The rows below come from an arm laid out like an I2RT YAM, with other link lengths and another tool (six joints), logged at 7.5 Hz.
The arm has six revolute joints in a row. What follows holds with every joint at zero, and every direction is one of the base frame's.
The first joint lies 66 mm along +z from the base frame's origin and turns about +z.
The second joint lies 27 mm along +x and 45.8 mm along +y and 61.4 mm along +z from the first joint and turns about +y.
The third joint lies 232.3 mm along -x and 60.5 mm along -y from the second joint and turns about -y.
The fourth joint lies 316 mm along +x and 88.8 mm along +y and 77.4 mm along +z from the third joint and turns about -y.
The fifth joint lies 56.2 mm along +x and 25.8 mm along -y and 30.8 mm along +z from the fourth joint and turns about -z.
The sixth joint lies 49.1 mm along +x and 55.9 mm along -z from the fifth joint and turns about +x.
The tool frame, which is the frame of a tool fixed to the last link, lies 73 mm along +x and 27 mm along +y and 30 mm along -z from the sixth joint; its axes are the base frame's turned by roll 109, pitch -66.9 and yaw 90 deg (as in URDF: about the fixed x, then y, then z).
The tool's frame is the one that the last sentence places.
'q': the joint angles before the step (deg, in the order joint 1, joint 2, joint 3, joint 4, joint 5, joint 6). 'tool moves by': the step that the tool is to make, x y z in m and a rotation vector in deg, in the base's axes. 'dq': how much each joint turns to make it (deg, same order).
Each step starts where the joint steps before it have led.
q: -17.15 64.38 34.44 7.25 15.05 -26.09
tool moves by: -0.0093 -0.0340 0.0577 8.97 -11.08 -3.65
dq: -9.46 -7.97 2.61 -5.36 -9.70 9.86
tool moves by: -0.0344 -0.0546 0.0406 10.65 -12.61 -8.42
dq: -14.72 -7.19 -0.12 -2.59 -10.20 13.66
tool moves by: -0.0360 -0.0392 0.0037 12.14 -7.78 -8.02
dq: -12.05 -2.42 -1.14 -3.08 -7.23 12.71
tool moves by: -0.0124 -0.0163 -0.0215 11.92 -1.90 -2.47
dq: -5.43 4.15 0.43 -3.31 -5.38 7.11
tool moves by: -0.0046 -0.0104 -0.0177 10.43 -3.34 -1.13
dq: -3.54 4.77 0.34 -0.70 -5.51 6.73
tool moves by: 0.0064 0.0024 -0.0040 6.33 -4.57 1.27
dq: -0.39 2.46 -0.13 1.64 -4.69 6.00
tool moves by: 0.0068 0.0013 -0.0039 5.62 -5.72 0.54
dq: -0.11 1.95 -1.35 4.63 -4.09 7.49
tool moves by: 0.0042 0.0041 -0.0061 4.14 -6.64 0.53
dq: -0.03 0.54 -3.61 8.06 -3.76 8.24
